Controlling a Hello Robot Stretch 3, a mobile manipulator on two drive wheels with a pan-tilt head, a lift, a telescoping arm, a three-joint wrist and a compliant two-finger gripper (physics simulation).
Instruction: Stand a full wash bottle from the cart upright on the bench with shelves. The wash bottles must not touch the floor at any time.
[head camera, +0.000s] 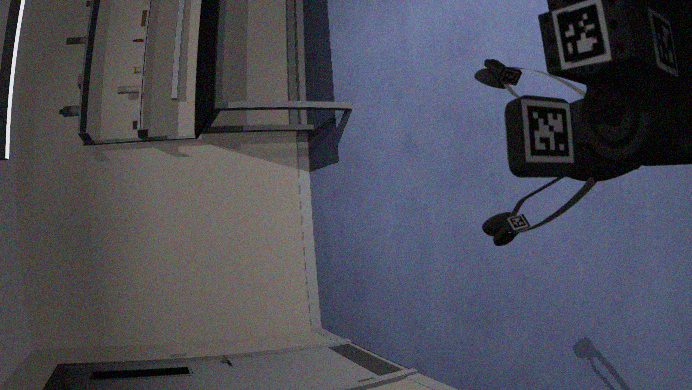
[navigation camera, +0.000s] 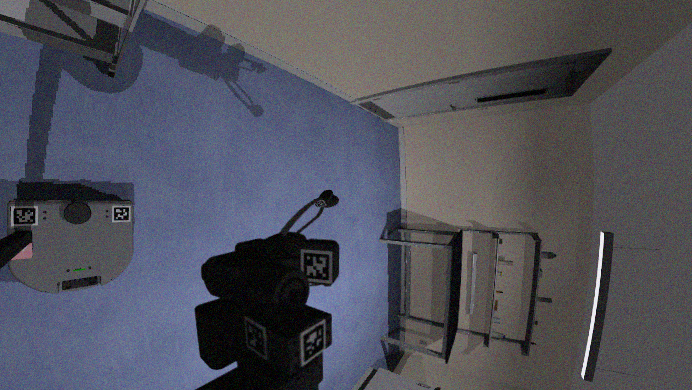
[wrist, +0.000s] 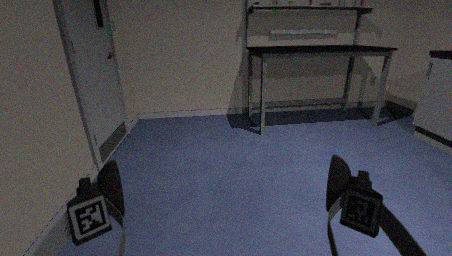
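Pixels of known places: gripper, fingertip midpoint: (head camera: 489, 151) (navigation camera: 332, 237); robot's base at its link origin: (navigation camera: 78, 212).
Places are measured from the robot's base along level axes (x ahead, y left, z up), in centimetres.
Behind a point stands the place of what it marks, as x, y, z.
Observation:
The bench with shelves (head camera: 206, 65) (navigation camera: 454, 295) (wrist: 320, 49) stands against the far wall, with a dark worktop on pale legs and shelves above. It appears sideways in the head and navigation views, and upright at upper right in the wrist view. My gripper (head camera: 495, 152) {-1.9, -39.9, 95.4} (wrist: 224, 177) {-1.9, -39.9, 95.4} is open, its fingers wide apart with floor showing between them. It is well short of the bench, over open floor. In the navigation view one finger shows and the other is hidden. Part of a pale frame, seemingly the cart (navigation camera: 122, 42) {56.6, -7.0, 32.5}, shows at upper left in the navigation view. No wash bottle can be made out.
Small items stand on the bench's upper shelves. A grey door (head camera: 280, 365) {110.8, -248.5, 60.3} (navigation camera: 520, 90) {110.1, -244.1, 158.4} (wrist: 92, 65) is left of the bench in the wrist view. A pale cabinet (wrist: 435, 92) stands to its right. My base (navigation camera: 90, 245) {-10.9, -3.4, 16.0} shows at left in the navigation view.

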